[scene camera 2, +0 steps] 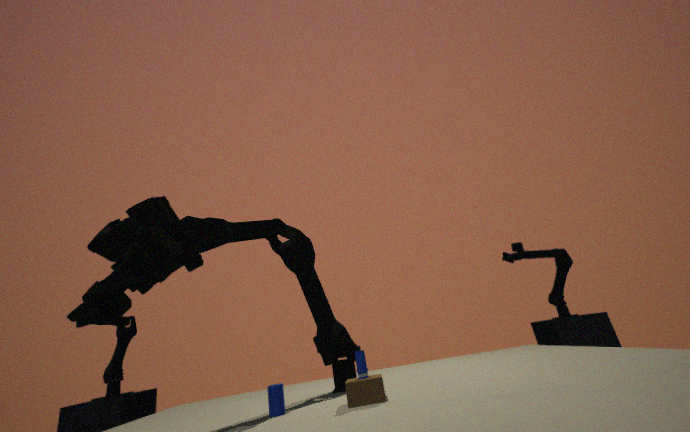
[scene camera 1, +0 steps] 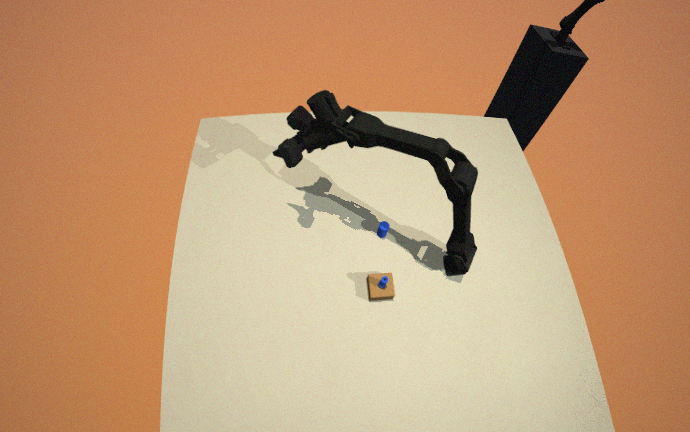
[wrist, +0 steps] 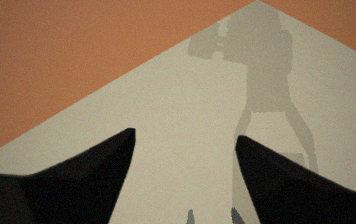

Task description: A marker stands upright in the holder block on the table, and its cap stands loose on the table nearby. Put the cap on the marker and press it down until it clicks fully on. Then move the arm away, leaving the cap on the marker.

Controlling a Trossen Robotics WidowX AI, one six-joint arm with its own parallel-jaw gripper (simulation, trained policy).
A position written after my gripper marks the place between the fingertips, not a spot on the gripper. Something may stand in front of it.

Labels:
my gripper: scene camera 2 82,305; scene camera 1 279,148; wrist 186,138

